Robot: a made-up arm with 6 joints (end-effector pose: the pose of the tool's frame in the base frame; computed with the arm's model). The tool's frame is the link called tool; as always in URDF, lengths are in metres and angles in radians.
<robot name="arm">
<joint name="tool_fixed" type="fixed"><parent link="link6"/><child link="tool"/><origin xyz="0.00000 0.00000 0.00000" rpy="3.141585 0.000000 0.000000"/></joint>
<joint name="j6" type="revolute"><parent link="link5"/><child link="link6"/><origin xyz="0.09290 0.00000 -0.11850"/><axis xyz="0 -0.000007 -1"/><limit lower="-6.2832" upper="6.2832" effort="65" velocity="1.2"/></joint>
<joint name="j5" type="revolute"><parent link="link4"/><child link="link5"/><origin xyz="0.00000 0.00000 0.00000"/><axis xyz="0 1 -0.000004"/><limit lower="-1.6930" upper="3.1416" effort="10" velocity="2.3"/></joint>
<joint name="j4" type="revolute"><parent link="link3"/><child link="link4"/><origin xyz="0.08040 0.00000 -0.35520"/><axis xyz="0 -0.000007 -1"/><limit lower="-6.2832" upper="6.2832" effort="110" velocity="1.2"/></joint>
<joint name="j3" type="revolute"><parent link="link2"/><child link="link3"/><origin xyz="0.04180 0.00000 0.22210"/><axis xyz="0 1 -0.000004"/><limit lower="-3.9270" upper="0.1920" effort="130" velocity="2"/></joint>
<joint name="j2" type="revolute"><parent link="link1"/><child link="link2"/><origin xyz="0.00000 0.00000 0.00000"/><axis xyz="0 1 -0.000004"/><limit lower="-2.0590" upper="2.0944" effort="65" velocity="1.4"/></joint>
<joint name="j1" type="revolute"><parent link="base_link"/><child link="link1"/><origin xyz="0.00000 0.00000 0.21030"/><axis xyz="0 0 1"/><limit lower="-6.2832" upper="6.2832" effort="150" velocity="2.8"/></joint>
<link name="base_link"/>
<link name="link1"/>
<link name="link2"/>
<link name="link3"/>
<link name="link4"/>
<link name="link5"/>
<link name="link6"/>
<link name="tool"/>
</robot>
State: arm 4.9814 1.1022 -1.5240 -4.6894 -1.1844 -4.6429
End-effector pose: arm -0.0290 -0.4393 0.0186 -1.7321 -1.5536 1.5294
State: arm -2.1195 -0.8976 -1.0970 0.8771 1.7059 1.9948
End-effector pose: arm -0.0434 -0.2626 0.5564 0.7977 2.1430 -0.3933
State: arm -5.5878 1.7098 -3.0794 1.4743 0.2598 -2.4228
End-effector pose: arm 0.5868 0.4127 0.1239 -1.4524 -1.9340 -1.9381
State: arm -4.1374 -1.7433 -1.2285 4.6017 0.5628 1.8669
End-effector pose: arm 0.1059 -0.1914 0.7244 -0.5365 0.2316 -0.8354
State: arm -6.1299 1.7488 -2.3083 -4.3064 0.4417 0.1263
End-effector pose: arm 0.5330 0.0514 -0.2600 -1.4130 1.8333 0.0601
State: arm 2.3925 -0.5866 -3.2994 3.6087 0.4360 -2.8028
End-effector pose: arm 0.3299 -0.3278 0.7537 0.6571 0.9412 0.1253
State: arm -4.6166 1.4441 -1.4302 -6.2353 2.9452 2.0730
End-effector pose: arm -0.0235 0.1869 -0.0597 0.1799 -0.0423 0.5486
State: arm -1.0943 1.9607 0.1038 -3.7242 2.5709 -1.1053
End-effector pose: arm -0.0103 0.1905 0.0567 0.5052 2.4685 -0.3143
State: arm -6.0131 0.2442 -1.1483 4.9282 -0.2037 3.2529
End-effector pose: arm 0.4662 0.2456 0.2184 -1.5861 1.5225 -0.3311
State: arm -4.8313 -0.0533 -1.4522 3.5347 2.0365 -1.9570
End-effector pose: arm 0.1069 0.4185 0.6255 0.3459 0.4376 -0.5960
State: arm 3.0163 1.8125 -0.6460 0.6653 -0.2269 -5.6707
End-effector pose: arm 0.1479 0.0543 -0.2190 1.3825 1.7896 0.7885
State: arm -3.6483 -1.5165 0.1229 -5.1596 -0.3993 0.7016
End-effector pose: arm -0.1402 0.2136 0.3238 -1.5679 -0.3863 0.7254
